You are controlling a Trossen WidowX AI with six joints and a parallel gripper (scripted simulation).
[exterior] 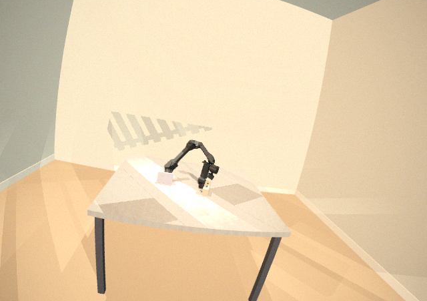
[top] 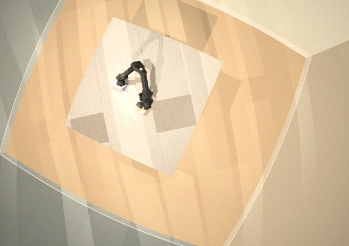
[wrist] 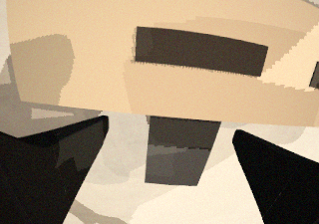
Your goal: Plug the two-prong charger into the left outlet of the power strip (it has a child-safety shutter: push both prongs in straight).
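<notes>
Now: gripper tip 20 mm short of the two-prong charger and 10 mm below it.
</notes>
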